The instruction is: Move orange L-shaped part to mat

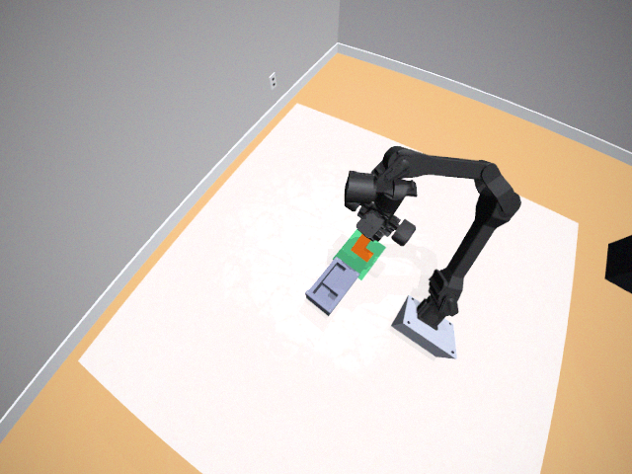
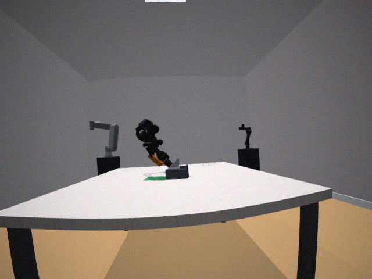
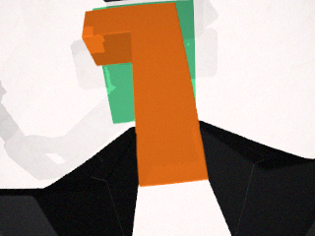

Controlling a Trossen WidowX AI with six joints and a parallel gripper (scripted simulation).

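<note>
Now: gripper tip 2 cm to the right of the green mat and 16 cm above it. From my gripper tip the other things lie so: orange L-shaped part 1 cm behind, 3 cm to the left, 3 cm below.
</note>
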